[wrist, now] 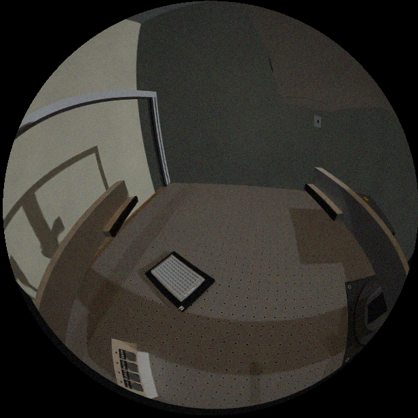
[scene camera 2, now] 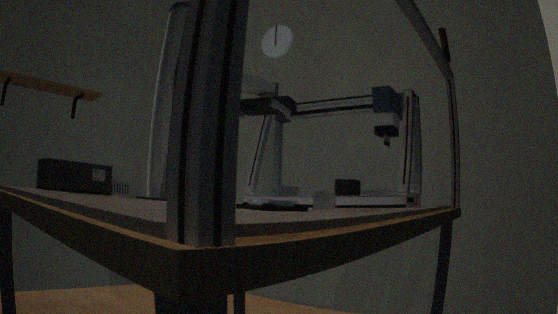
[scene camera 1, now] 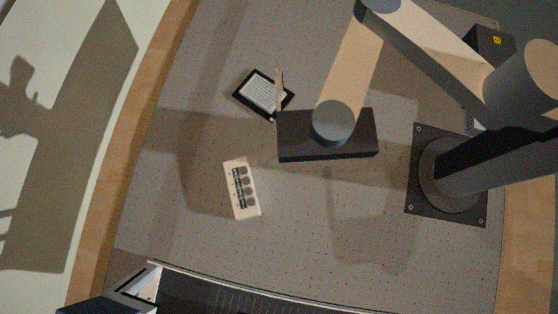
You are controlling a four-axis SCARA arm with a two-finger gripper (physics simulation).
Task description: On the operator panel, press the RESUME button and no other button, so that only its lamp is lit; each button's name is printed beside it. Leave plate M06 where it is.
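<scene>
The operator panel is a pale box with several dark round buttons in a row. A dark label is beside each button, too small to read. Small lamp dots run along its far side, and none looks lit. A white plate with a grid of wells, likely M06, lies in a black frame; its name does not show. My gripper is open and empty, its two fingers wide apart, high above the table. Its black body is right of the panel in scene camera 1, and one finger overlaps the plate's frame there.
The arm's base plate stands right of the panel. A black box stands on the table behind the arm. A gantry machine stands along the front edge. A thick upright post partly hides the arm in scene camera 2.
</scene>
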